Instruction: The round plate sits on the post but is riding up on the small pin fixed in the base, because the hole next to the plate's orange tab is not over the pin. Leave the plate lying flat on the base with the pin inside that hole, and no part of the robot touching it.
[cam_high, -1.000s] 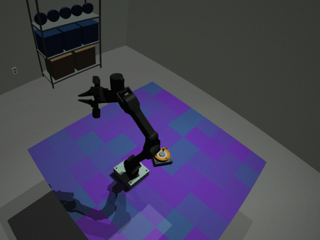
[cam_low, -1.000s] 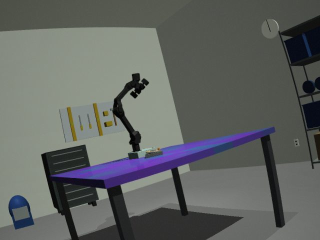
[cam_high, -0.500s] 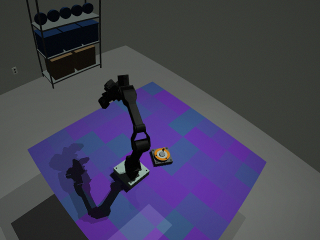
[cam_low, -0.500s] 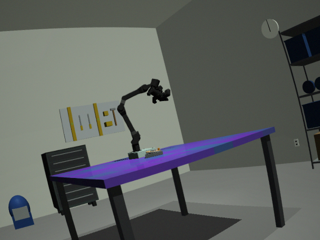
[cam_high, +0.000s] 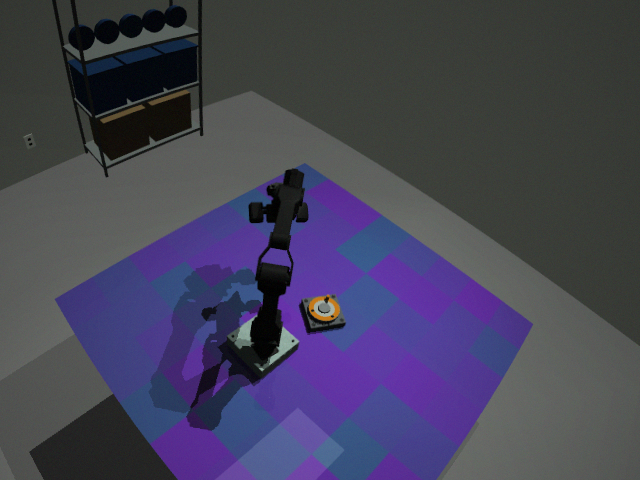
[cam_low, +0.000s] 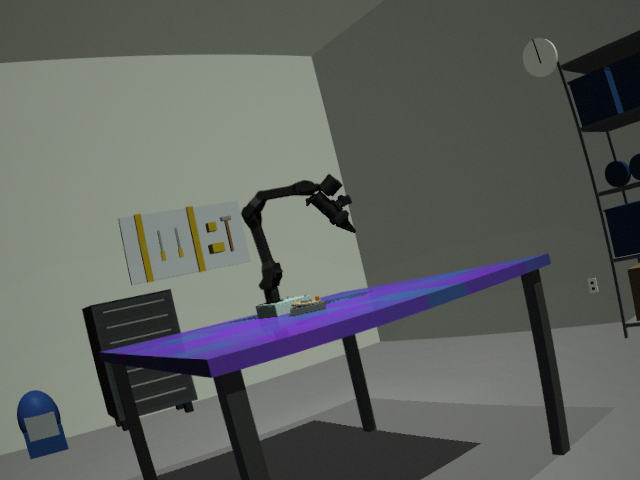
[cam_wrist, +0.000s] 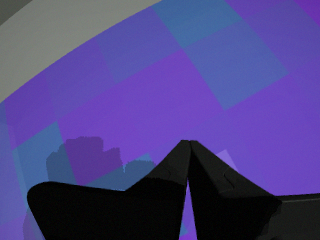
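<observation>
My gripper tip is now 270 mm to the left of the round plate, 210 mm above it and 60 mm short of it. From my gripper tip the other things lie so: grey square base 280 mm to the right, 220 mm below, 50 mm ahead.
</observation>
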